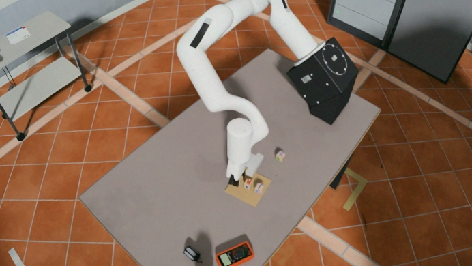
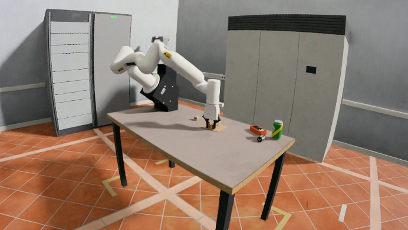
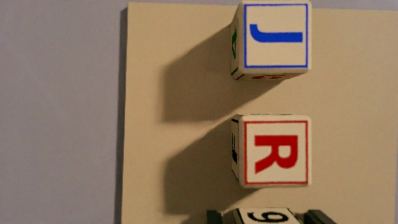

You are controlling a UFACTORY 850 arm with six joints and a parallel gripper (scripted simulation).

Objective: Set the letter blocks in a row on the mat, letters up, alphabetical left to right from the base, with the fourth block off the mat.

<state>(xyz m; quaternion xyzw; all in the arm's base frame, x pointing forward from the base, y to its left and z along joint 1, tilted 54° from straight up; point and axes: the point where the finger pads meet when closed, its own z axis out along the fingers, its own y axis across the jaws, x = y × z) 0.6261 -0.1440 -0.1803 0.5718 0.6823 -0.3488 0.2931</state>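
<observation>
The tan mat lies 50 mm to the left of my hand, 20 mm below it and 10 mm behind it. Round my hand: green can (420 mm ahead, 180 mm to the left, 40 mm above); orange multimeter (270 mm ahead, 190 mm to the left, 10 mm below); small black device (360 mm ahead, 80 mm to the left, 10 mm below).
</observation>
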